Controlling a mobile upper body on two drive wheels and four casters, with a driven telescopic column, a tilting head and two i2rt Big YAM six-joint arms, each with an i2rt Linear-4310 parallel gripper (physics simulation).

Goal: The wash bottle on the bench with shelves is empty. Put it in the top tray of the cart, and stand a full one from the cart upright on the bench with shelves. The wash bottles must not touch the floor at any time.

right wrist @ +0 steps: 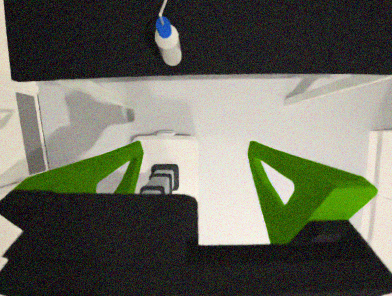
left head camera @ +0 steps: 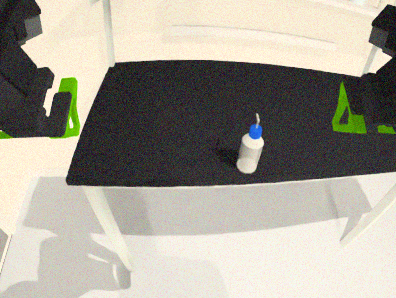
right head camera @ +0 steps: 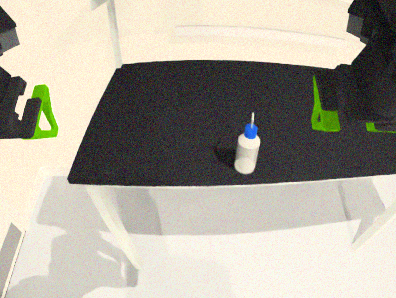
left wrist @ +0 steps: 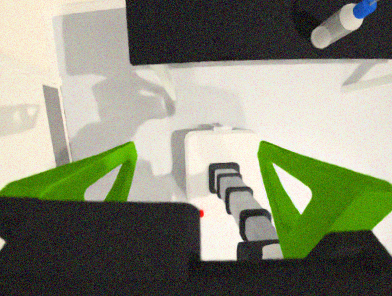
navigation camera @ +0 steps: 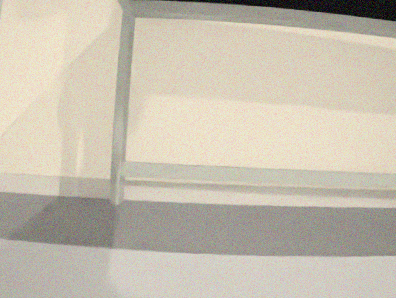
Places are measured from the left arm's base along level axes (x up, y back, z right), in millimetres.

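Where they show: left gripper, fingertip midpoint: (left head camera: 48, 132) (right head camera: 32, 133) (left wrist: 197, 148); right gripper, fingertip midpoint: (right wrist: 195, 147) (left head camera: 357, 127) (right head camera: 341, 125).
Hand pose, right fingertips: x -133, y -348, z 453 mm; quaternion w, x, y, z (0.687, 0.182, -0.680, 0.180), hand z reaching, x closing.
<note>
Things, the pixels of their top centre, and the offset from my right fingertips. "*": a spot on its surface instead. Level surfaces: height alone.
- translucent white wash bottle at its top centre: (right head camera: 253, 116) (left head camera: 258, 116) (right wrist: 160, 8) dx -189, dy -259, dz -67 mm
- black-topped bench at its surface level: dx -363 mm
- pale upright post at a spot on its surface: (left head camera: 108, 40) (right head camera: 114, 42) * dx -215, dy -897, dz -611 mm
- grey-sided panel at a spot on its surface: (left wrist: 56, 122) * dx -1164, dy -78, dz -1454 mm
A translucent white wash bottle (left head camera: 251, 152) (right head camera: 247, 152) (left wrist: 337, 29) (right wrist: 171, 49) with a blue cap and thin spout stands upright on the black-topped bench (left head camera: 165, 120) (right head camera: 165, 120) (left wrist: 210, 30) (right wrist: 90, 40), near its front edge. No liquid can be made out in it. My left gripper (left head camera: 37, 122) (left wrist: 197, 148) is open and empty, off the bench's left end in the head views. My right gripper (left head camera: 367, 120) (right head camera: 350, 120) (right wrist: 195, 147) is open and empty, above the bench to the right of the bottle. No cart shows.
A pale upright post (left head camera: 108, 40) (right head camera: 115, 40) rises at the bench's back left corner. Pale legs (left head camera: 107, 220) (right head camera: 115, 225) stand under the bench; a frame post (navigation camera: 123, 100) and a low crossbar (navigation camera: 250, 174) show in the navigation view. A grey-sided panel (left wrist: 56, 122) (right wrist: 31, 132) stands at the left.
</note>
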